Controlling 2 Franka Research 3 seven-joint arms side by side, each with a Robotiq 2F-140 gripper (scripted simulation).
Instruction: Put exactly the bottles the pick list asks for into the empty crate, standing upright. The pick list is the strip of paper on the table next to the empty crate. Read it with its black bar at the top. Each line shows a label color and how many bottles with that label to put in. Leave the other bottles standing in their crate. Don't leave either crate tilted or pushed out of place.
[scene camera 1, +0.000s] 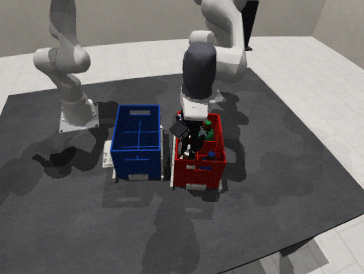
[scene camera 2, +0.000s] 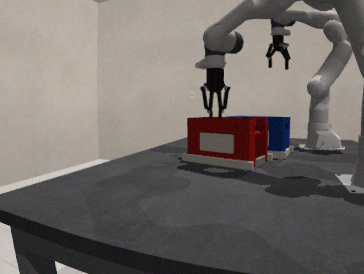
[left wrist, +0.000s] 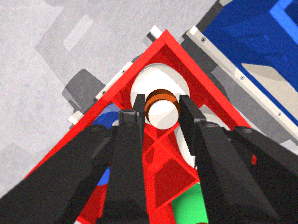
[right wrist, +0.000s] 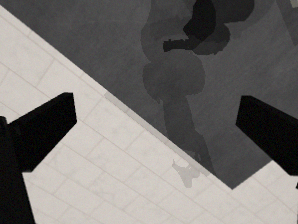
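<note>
Scene camera 2 shows my left gripper (scene camera 2: 215, 125), a red crate (scene camera 2: 234, 138) and a blue crate (scene camera 2: 278, 138). In scene camera 1 I see the red crate (scene camera 1: 211, 178) and the blue crate (scene camera 1: 126, 158). The left wrist view contains a white bottle (left wrist: 161, 84) and my left gripper (left wrist: 161, 107). My right gripper (right wrist: 157, 109) appears in the right wrist view; the red crate is out of frame in the right wrist view, and the blue crate is out of frame in the right wrist view.
</note>
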